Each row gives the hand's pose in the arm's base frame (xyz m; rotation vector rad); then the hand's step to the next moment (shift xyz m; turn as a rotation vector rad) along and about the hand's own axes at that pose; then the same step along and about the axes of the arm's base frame.
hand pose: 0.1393 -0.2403 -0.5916 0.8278 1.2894 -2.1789
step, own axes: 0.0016 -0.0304 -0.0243 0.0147 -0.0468 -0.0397
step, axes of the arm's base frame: -0.0149 0.0350 0.0081 -0.0311 0.0549 0.0031
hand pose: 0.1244 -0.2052 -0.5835 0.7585 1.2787 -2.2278
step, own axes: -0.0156 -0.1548 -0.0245 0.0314 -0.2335 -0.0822
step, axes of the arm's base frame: -0.0799 0.0950 0.0970 -0.1508 0.1767 0.0912
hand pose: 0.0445 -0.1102 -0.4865 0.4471 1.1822 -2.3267
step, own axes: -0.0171 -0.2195 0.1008 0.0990 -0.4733 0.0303
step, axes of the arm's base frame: -0.1152 0.0333 0.2104 -0.3481 0.1874 0.2801
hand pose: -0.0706 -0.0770 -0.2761 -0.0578 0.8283 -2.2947
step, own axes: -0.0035 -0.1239 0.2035 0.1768 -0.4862 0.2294
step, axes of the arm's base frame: -0.0182 -0.0398 0.2342 -0.3637 0.0372 0.4320
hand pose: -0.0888 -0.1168 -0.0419 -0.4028 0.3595 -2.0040
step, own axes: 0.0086 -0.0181 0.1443 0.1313 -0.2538 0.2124
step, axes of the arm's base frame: 0.0439 -0.0110 0.1385 -0.1668 -0.0227 0.3138
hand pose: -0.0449 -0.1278 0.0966 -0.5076 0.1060 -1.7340
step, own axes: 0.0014 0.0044 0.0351 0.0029 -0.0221 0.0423
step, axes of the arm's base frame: 0.0175 0.0048 0.0304 -0.0041 0.0110 0.0464
